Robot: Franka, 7 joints.
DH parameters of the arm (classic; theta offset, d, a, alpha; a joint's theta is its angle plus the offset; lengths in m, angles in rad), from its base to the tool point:
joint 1: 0 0.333 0 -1.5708
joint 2: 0 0 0 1.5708
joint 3: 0 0.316 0.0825 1.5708
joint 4: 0 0 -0.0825 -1.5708
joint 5: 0 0.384 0 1.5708
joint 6: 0 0 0.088 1.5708
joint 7: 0 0.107 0 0
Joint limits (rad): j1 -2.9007..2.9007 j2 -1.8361..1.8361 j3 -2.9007..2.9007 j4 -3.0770..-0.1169 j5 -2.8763..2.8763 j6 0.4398..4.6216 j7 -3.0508..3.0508
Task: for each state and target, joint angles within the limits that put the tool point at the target. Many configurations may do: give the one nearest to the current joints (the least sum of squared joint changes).
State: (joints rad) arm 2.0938 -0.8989 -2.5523 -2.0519 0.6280 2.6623 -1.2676
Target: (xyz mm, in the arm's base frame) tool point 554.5 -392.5 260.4
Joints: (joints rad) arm 2.0162 -0.6533 -2.5363 -1.8077 0.6180 2.7132 -1.2676
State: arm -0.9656 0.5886 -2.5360 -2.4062 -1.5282 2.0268 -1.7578
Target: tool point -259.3 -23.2 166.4
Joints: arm -0.6680 0.0898 -2.2208 -2.9759 -1.4977 2.2354 -1.7578
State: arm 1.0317 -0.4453 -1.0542 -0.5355 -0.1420 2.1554 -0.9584
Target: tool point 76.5 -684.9 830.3
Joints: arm 1.2654 -0.9997 -1.2894 -0.5294 -0.1583 2.3271 -0.9584
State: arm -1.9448 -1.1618 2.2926 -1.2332 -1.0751 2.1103 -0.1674
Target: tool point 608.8 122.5 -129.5
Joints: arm -2.2756 -1.6874 2.4310 -1.2606 -1.0798 2.2156 -0.1674
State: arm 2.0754 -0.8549 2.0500 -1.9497 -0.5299 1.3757 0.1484
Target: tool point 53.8 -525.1 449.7
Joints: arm 2.6092 -0.3916 2.2272 -1.6991 -0.5043 1.0832 0.1484
